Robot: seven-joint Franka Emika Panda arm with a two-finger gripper.
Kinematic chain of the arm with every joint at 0, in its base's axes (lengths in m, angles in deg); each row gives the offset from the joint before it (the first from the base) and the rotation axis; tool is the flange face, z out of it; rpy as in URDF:
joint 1: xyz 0 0 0.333 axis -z
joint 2: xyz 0 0 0 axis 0.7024 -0.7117 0
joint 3: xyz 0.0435 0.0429 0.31 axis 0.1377 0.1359 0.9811
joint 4: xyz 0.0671 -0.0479 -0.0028 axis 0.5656 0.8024 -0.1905
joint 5: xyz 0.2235 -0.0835 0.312 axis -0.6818 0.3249 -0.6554
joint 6: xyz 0 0 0 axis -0.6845 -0.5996 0.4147
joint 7: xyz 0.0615 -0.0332 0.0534 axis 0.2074 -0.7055 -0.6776
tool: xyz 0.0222 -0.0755 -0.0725 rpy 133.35 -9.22 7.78
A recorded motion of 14 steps. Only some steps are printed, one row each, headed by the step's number.
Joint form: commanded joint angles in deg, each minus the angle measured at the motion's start. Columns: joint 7, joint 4, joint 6, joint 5, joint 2, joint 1, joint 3.
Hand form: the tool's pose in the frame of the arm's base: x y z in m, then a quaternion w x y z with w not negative. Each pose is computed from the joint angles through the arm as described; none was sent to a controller.
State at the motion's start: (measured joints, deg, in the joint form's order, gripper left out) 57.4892 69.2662 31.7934 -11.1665 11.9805 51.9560 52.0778
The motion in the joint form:
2: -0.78 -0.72 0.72 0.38 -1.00 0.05 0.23
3: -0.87 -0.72 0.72 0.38 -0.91 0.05 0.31
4: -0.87 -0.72 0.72 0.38 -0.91 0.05 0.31
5: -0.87 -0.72 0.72 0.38 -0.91 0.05 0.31
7: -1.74 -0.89 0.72 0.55 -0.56 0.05 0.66
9: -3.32 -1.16 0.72 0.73 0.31 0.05 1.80
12: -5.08 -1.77 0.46 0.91 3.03 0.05 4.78
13: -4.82 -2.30 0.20 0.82 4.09 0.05 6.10
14: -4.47 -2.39 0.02 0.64 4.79 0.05 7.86
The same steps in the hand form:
2: 0.4550 -0.3280 0.4612 0.06692 0.92118 -0.38292 0.01785
3: 0.4553 -0.3273 0.4619 0.06672 0.92173 -0.38160 0.01860
4: 0.4553 -0.3273 0.4619 0.06672 0.92173 -0.38160 0.01860
5: 0.4553 -0.3273 0.4619 0.06672 0.92173 -0.38160 0.01860
7: 0.4569 -0.3249 0.4664 0.06766 0.92574 -0.37138 0.02243
9: 0.4618 -0.3161 0.4763 0.06798 0.93404 -0.34922 0.03157
12: 0.4711 -0.2915 0.5054 0.06590 0.94616 -0.31151 0.05832
13: 0.4751 -0.2804 0.5192 0.06409 0.94789 -0.30395 0.07082
14: 0.4812 -0.2648 0.5265 0.06155 0.95087 -0.29330 0.07765

